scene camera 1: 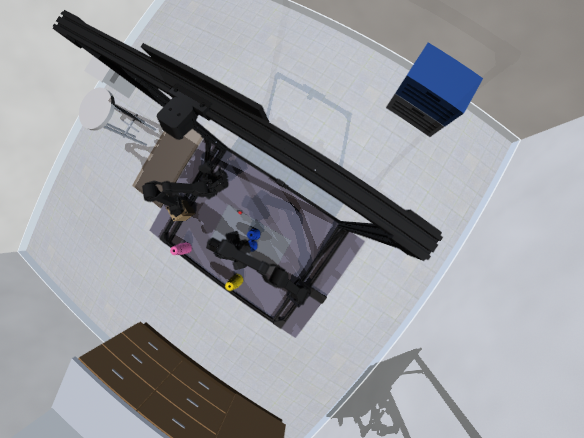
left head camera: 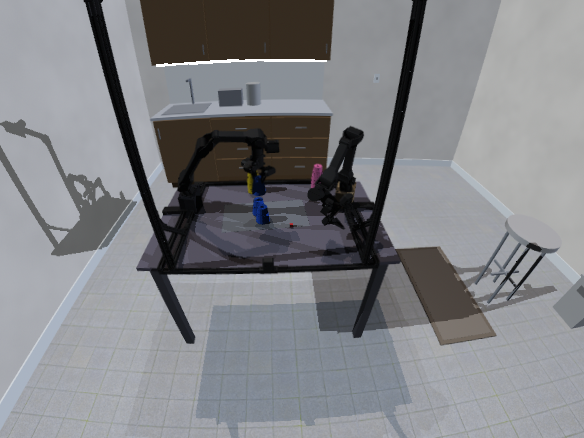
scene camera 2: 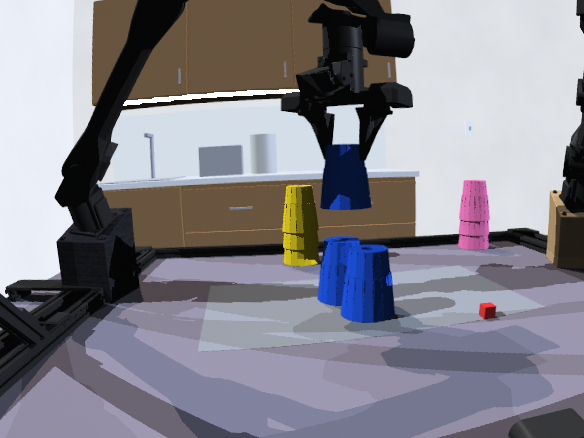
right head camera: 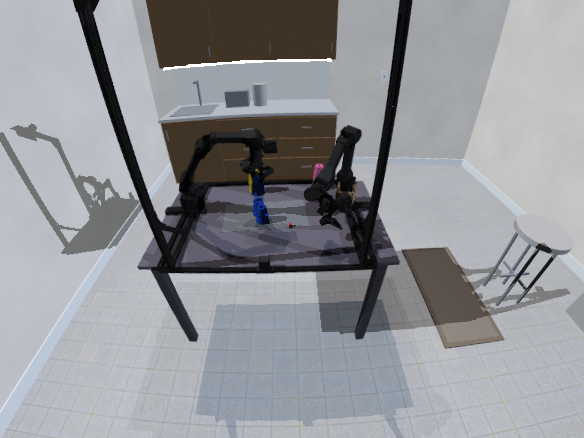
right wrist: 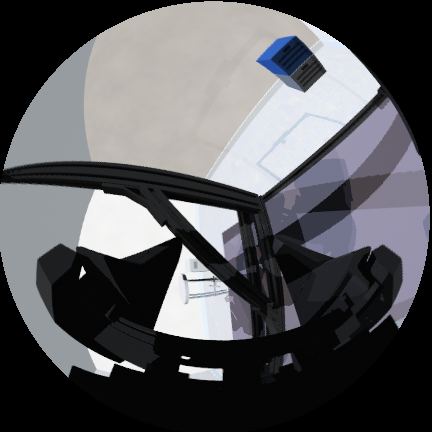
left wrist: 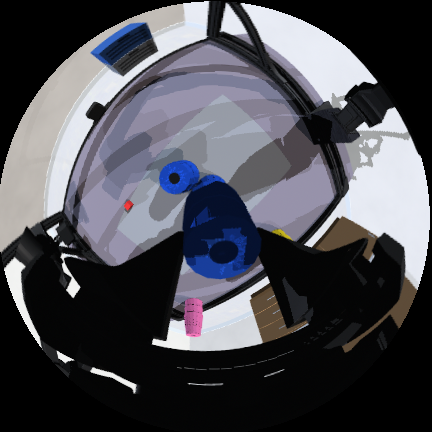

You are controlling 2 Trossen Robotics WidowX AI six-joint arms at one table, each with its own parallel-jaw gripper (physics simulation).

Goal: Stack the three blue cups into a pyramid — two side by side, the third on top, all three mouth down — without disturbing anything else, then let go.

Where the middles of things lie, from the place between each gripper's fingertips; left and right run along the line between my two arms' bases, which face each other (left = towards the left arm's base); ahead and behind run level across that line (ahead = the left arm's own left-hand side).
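My right hand's 380 mm to the right of the pale mat [scene camera 2: 263,315], 290 mm short of it and 150 mm above it. As for the mat, measured from my left hand it's 2 cm to the right, 2 cm behind and 20 cm below.
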